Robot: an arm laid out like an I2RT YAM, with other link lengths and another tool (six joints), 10 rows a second.
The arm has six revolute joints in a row. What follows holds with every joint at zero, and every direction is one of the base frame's.
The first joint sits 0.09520 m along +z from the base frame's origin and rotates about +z.
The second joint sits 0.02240 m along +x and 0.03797 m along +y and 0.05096 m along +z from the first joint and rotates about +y.
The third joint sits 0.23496 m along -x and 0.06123 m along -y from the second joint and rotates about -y.
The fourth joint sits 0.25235 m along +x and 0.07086 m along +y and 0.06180 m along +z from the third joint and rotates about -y.
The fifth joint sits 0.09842 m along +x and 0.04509 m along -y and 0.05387 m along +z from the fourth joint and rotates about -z.
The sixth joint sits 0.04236 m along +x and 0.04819 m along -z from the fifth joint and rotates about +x.
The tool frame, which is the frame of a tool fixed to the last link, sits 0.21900 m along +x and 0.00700 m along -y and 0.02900 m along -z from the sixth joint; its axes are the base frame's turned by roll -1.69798, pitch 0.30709 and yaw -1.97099 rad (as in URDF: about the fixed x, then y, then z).
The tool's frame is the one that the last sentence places.
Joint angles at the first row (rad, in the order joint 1, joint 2, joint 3, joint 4, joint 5, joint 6):
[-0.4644 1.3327 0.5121 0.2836 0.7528 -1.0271]
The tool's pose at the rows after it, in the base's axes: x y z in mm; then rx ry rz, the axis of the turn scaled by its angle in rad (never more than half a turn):
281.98 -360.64 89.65 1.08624 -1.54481 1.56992
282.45 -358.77 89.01 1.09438 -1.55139 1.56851
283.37 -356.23 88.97 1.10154 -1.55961 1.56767
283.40 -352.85 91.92 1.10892 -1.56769 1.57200
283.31 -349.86 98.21 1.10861 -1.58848 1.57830
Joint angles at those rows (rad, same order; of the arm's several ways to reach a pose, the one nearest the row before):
[-0.4637 1.3300 0.5141 0.2702 0.7502 -1.0225]
[-0.4618 1.3201 0.5156 0.2512 0.7441 -1.0157]
[-0.4572 1.3086 0.5194 0.2272 0.7399 -1.0054]
[-0.4530 1.2785 0.5194 0.1932 0.7326 -0.9974]
[-0.4515 1.2385 0.5308 0.1375 0.7219 -0.9783]

